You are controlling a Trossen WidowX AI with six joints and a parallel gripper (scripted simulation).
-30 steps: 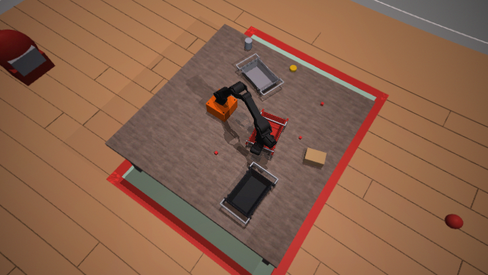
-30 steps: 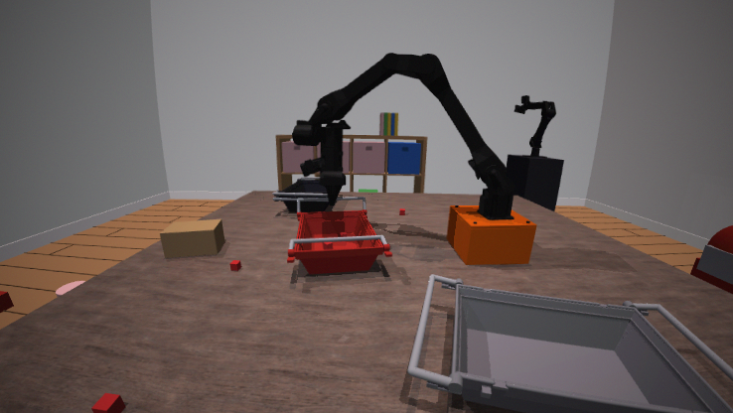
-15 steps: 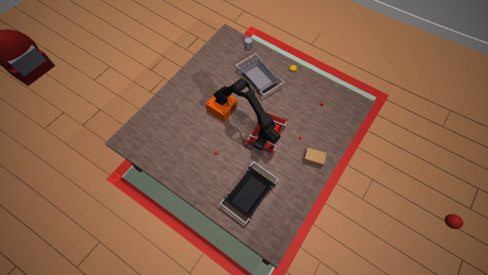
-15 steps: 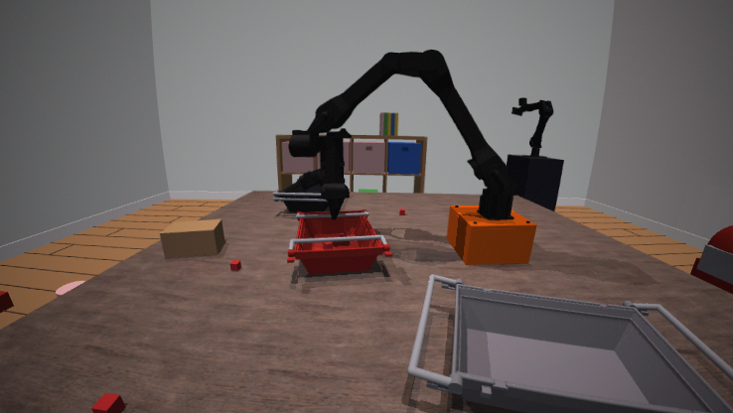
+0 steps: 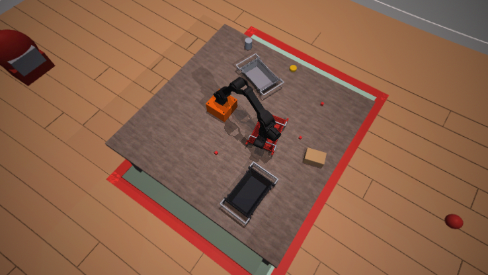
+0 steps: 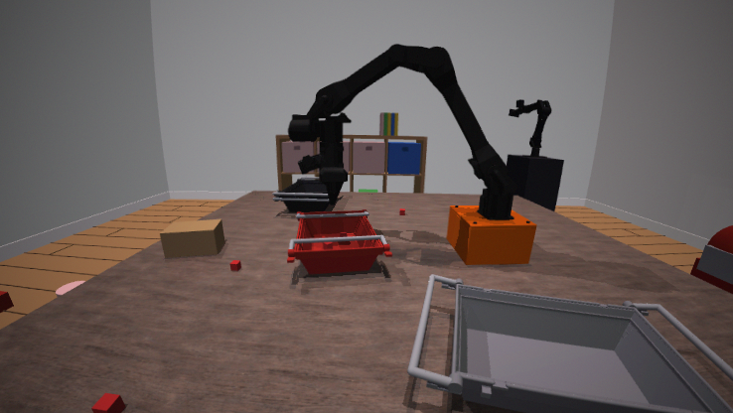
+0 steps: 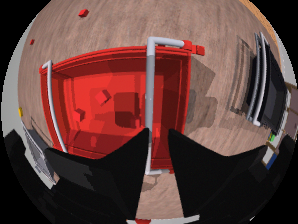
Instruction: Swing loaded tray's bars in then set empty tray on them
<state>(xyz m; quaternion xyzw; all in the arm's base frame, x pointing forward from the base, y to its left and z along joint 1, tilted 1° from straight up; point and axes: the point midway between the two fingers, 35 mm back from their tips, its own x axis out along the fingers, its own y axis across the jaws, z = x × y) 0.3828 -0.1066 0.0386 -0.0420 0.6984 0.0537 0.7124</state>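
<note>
My gripper tip is now 46 cm to the right of the grey tray, 29 cm past it and 5 cm above it. Round my gripper tip: cardboard box (33 cm ahead, 9 cm to the left, 6 cm below); grey cylinder (67 cm to the left, 52 cm behind, 5 cm below); yellow disc (67 cm to the left, 12 cm behind, 8 cm below).
</note>
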